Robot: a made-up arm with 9 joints. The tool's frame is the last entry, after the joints. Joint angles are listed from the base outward. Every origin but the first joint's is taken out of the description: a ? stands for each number. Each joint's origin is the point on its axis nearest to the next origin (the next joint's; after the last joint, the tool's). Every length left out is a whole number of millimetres.
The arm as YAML. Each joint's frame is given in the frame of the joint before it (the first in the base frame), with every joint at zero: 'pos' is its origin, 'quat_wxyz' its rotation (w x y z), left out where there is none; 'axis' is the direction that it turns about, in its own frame. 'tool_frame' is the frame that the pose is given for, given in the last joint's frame.
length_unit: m
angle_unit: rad
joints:
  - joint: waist
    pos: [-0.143, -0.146, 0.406]
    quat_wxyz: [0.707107, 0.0, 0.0, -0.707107]
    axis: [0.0, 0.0, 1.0]
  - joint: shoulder
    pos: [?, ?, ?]
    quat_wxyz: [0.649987, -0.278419, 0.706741, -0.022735]
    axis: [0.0, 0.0, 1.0]
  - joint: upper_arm
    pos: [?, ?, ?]
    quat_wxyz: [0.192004, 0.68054, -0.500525, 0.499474]
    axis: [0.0, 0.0, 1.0]
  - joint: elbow
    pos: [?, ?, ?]
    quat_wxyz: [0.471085, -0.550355, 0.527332, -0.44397]
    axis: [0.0, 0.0, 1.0]
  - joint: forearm
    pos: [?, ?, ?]
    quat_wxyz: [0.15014, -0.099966, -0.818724, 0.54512]
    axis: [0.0, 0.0, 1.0]
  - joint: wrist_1
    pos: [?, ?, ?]
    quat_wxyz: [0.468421, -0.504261, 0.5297, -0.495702]
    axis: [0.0, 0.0, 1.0]
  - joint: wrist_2
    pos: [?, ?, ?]
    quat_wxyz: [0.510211, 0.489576, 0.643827, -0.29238]
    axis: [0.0, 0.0, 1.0]
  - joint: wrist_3
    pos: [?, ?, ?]
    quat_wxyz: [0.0, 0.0, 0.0, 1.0]
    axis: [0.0, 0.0, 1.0]
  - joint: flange
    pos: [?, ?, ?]
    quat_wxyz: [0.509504, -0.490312, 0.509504, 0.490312]
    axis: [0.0, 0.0, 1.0]
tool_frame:
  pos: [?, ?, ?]
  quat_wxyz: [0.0, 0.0, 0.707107, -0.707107]
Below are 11 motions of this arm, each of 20 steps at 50 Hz.
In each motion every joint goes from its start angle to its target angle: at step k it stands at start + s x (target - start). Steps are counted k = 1, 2, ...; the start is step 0. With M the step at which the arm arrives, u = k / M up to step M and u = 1 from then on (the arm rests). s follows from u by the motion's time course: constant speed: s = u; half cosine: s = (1 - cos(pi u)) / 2; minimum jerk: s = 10 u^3 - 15 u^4 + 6 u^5.
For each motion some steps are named. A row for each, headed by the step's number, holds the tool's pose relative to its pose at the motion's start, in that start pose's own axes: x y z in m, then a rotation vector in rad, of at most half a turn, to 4 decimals.
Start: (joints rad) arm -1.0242 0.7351 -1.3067 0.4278 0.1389 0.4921 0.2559 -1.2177 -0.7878
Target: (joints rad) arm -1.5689 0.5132 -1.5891 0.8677 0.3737 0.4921 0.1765 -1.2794 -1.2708
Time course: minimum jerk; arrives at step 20
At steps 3, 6, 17, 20:
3: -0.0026 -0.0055 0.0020 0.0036 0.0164 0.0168
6: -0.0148 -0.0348 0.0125 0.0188 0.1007 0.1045
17: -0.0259 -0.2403 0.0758 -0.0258 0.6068 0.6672
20: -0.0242 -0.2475 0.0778 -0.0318 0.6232 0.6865

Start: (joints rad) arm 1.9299 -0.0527 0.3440 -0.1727 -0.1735 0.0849 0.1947 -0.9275 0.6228
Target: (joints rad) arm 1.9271 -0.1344 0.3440 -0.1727 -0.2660 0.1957 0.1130 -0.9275 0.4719
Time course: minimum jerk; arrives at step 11
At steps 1, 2, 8, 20:
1: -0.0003 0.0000 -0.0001 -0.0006 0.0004 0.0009
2: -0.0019 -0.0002 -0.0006 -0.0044 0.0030 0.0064
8: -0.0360 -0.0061 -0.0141 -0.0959 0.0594 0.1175
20: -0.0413 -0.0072 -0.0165 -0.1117 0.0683 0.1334

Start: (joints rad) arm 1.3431 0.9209 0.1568 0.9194 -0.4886 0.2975 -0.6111 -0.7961 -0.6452
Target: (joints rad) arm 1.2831 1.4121 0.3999 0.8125 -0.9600 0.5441 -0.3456 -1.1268 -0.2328
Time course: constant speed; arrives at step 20
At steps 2, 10, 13, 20:
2: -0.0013 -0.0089 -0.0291 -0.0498 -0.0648 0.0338
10: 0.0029 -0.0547 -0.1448 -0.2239 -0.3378 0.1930
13: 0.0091 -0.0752 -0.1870 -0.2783 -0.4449 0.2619
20: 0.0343 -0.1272 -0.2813 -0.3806 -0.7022 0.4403

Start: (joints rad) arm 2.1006 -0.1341 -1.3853 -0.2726 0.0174 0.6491 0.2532 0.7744 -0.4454
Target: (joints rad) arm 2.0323 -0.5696 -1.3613 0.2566 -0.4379 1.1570 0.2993 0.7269 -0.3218
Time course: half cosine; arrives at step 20
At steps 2, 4, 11, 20:
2: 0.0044 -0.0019 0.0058 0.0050 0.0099 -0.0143
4: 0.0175 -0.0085 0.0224 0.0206 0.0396 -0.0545
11: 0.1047 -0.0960 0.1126 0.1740 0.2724 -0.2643
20: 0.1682 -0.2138 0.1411 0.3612 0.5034 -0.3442

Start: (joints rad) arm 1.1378 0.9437 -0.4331 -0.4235 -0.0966 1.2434 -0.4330 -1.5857 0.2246
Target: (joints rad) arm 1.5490 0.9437 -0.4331 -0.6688 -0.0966 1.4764 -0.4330 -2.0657 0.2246
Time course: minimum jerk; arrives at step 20
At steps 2, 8, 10, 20:
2: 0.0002 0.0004 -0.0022 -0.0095 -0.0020 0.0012
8: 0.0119 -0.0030 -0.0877 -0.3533 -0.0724 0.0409
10: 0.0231 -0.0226 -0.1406 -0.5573 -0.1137 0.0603
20: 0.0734 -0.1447 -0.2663 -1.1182 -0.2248 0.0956

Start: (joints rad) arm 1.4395 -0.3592 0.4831 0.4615 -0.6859 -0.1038 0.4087 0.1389 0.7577
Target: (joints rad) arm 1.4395 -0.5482 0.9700 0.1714 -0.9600 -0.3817 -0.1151 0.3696 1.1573
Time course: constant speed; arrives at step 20
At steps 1, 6, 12, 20:
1: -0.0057 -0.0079 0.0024 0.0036 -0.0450 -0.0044
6: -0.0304 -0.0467 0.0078 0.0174 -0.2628 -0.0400
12: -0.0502 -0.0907 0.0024 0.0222 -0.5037 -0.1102
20: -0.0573 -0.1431 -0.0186 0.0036 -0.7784 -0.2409

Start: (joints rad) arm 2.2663 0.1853 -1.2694 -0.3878 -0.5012 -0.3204 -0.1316 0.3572 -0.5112
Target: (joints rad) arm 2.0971 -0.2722 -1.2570 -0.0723 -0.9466 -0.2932 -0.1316 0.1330 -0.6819
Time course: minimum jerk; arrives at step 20
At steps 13, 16, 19, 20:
13: 0.2099 0.0256 -0.0020 -0.3020 0.4458 -0.5439
16: 0.2524 0.0156 -0.0129 -0.3689 0.5679 -0.6545
19: 0.2649 0.0114 -0.0171 -0.3903 0.6082 -0.6884
20: 0.2652 0.0113 -0.0172 -0.3907 0.6090 -0.6891

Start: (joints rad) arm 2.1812 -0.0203 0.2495 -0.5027 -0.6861 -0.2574 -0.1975 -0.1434 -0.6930
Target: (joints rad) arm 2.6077 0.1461 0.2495 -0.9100 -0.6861 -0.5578 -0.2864 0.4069 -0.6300
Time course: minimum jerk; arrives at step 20
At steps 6, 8, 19, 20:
6: -0.0274 -0.0168 0.0090 0.1094 -0.0431 0.0566
8: -0.0535 -0.0358 0.0136 0.2140 -0.0835 0.1137
19: -0.1585 -0.1488 -0.0175 0.6897 -0.2468 0.4007
20: -0.1586 -0.1490 -0.0176 0.6905 -0.2470 0.4013

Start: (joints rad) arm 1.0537 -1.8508 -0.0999 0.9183 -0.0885 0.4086 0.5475 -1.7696 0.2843
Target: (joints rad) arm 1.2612 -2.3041 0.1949 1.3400 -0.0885 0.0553 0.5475 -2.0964 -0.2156
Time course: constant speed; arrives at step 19
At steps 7, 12, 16, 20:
7: -0.0887 0.0402 0.0217 -0.0126 0.0905 -0.0861
12: -0.1497 0.0815 0.0188 -0.0257 0.1557 -0.1411
16: -0.1936 0.1223 0.0047 -0.0412 0.2092 -0.1847
20: -0.2218 0.1571 -0.0129 -0.0563 0.2509 -0.2190

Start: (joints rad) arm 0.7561 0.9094 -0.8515 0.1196 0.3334 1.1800 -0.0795 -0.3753 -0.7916
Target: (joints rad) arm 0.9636 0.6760 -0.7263 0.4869 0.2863 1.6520 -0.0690 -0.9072 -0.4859
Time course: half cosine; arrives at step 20
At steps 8, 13, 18, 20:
8: 0.0070 0.0435 -0.0502 -0.2456 -0.1498 -0.0470
13: 0.0199 0.0774 -0.1147 -0.5191 -0.3543 -0.0709
18: 0.0340 0.0910 -0.1571 -0.6973 -0.5077 -0.0725
20: 0.0357 0.0920 -0.1612 -0.7149 -0.5236 -0.0722

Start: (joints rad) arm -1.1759 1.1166 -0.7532 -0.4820 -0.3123 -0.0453 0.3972 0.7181 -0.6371
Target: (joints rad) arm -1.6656 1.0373 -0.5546 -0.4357 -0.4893 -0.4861 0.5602 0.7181 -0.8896
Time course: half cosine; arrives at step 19
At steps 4, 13, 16, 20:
4: -0.0106 -0.0173 0.0238 0.0959 -0.0189 -0.0143
13: -0.0733 -0.1223 0.1219 0.6738 -0.1585 -0.1077
16: -0.0861 -0.1428 0.1355 0.8073 -0.2004 -0.1337
20: -0.0903 -0.1494 0.1398 0.8545 -0.2164 -0.1436

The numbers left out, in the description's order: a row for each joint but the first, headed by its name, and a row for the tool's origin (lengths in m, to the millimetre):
shoulder: 0.093 -0.043 0.0
upper_arm: 0.063 0.029 0.0
elbow: 0.239 0.342 0.0
forearm: 0.055 0.047 0.0
wrist_1: -0.17 -0.201 0.0
wrist_2: -0.213 0.022 0.0
wrist_3: -0.02 -0.024 0.0
flange: 0.189 -0.241 0.0
tool: 0.052 -0.014 0.0

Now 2 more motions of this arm.
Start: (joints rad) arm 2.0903 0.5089 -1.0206 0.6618 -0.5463 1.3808 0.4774 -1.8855 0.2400
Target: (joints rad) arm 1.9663 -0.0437 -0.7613 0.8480 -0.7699 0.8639 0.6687 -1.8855 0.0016
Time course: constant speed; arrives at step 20
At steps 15, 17, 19, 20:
15: 0.0231 0.0056 0.1319 0.3142 0.4966 -0.4652
17: 0.0307 0.0039 0.1454 0.3639 0.5561 -0.5244
19: 0.0391 0.0016 0.1576 0.4152 0.6141 -0.5830
20: 0.0435 0.0002 0.1632 0.4415 0.6426 -0.6121

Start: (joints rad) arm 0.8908 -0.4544 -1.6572 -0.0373 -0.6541 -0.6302 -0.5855 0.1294 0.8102
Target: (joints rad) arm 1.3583 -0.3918 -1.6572 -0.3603 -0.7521 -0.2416 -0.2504 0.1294 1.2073
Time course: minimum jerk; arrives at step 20
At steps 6, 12, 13, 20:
6: 0.0061 -0.0298 0.0059 0.0614 -0.1375 -0.0951
12: 0.0075 -0.1332 0.0220 0.2002 -0.5806 -0.4034
13: 0.0051 -0.1505 0.0241 0.2146 -0.6508 -0.4526
20: -0.0062 -0.2006 0.0293 0.2447 -0.8508 -0.5933

